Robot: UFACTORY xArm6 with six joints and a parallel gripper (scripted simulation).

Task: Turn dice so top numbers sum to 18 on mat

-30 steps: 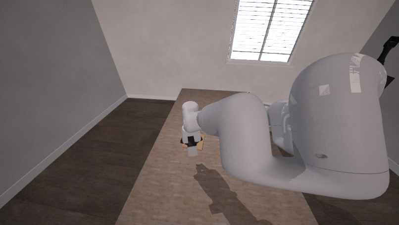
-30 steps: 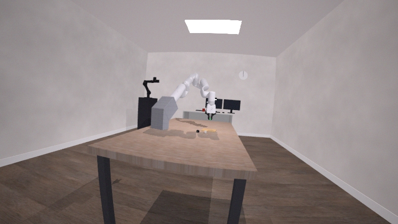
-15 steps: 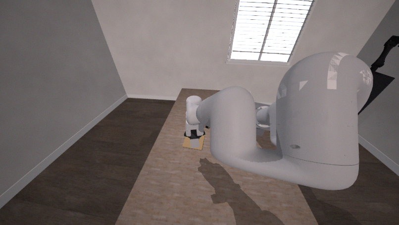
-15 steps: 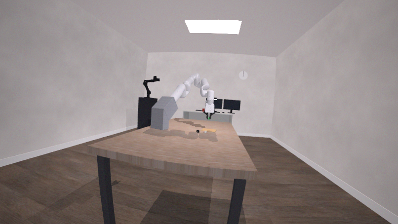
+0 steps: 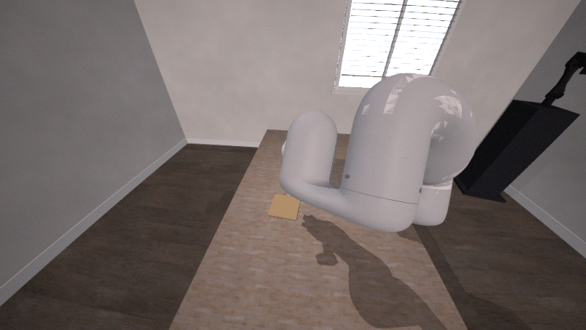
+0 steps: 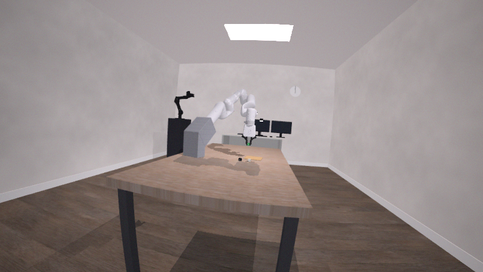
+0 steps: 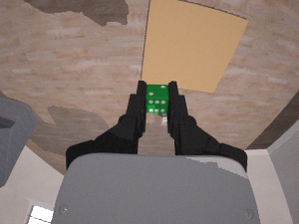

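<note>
My hand is 120 mm above the mat, 50 mm short of it and 10 mm to the right of it. Also, from my hand: black die: 160 mm to the right, 120 mm below, 10 mm behind; white die: 140 mm to the right, 120 mm below, 60 mm ahead; green die: 10 mm below.
</note>
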